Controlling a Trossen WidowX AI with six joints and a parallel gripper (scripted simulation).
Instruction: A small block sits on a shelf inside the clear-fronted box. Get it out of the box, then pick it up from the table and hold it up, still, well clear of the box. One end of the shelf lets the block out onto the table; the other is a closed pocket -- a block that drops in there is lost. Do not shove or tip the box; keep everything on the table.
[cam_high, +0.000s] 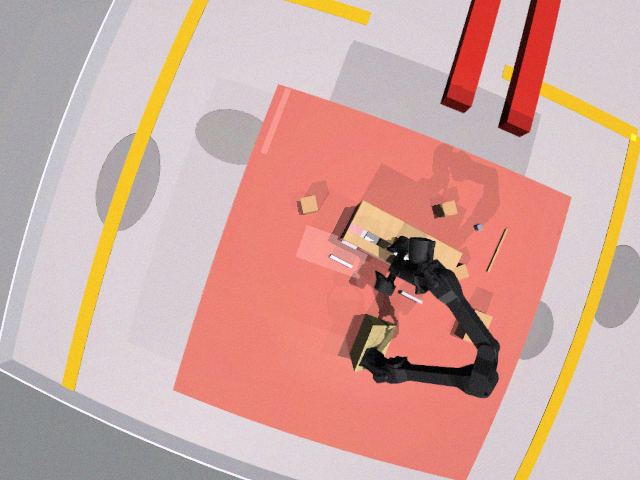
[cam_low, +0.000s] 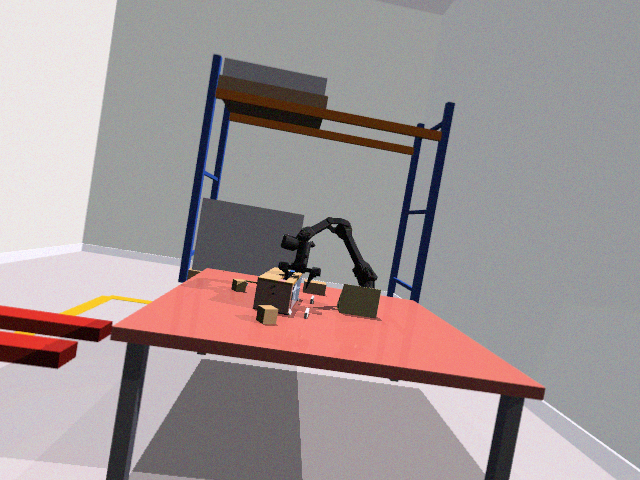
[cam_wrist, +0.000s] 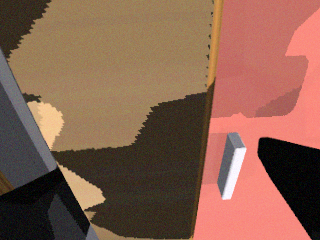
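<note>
Now: gripper tip 5 cm short of the tan block and 2 cm to the right of it. Also, from my gripper tip: carton (8 cm behind, 45 cm to the right, 6 cm below); grey cube (28 cm ahead, 32 cm to the right, 8 cm below); clear-fronted box (3 cm ahead, 4 cm to the right, 2 cm below).
</note>
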